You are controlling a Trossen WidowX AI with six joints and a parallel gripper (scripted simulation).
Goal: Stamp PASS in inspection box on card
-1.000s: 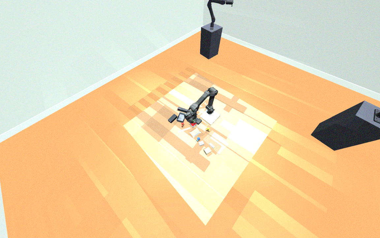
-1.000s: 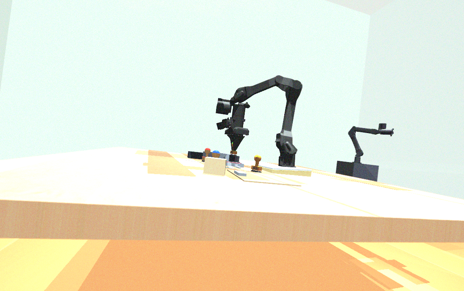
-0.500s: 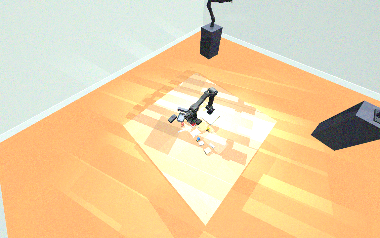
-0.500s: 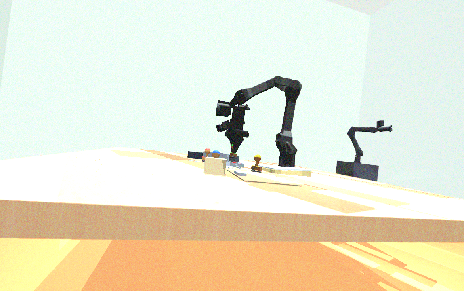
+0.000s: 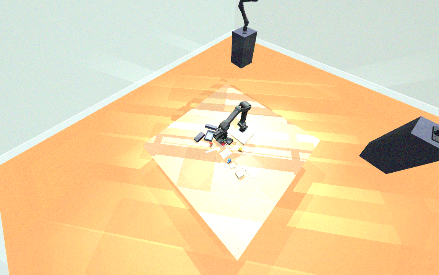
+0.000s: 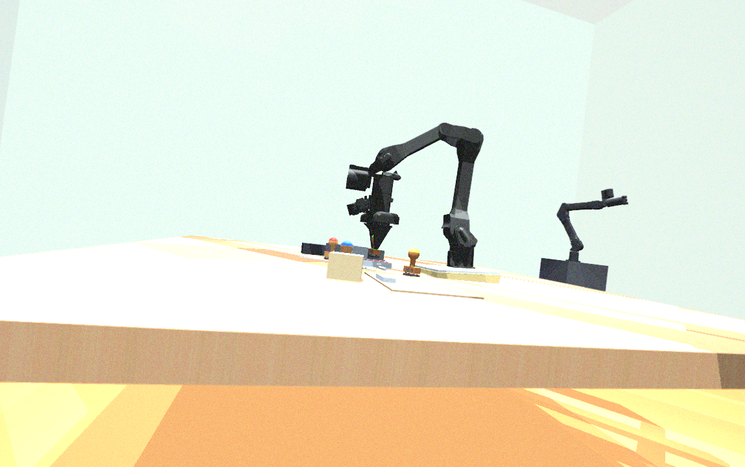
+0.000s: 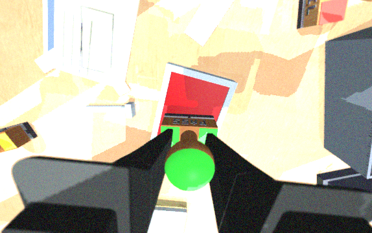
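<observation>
Now: the red ink pad 40 mm below my gripper tip. The rest, counted from my gripper tip: grey tray 160 mm to the right, 60 mm ahead, 40 mm below; then red-knobbed fail stamp 110 mm ahead, 70 mm to the right, 30 mm below; then white card 100 mm to the left, 60 mm ahead, 50 mm below.
</observation>
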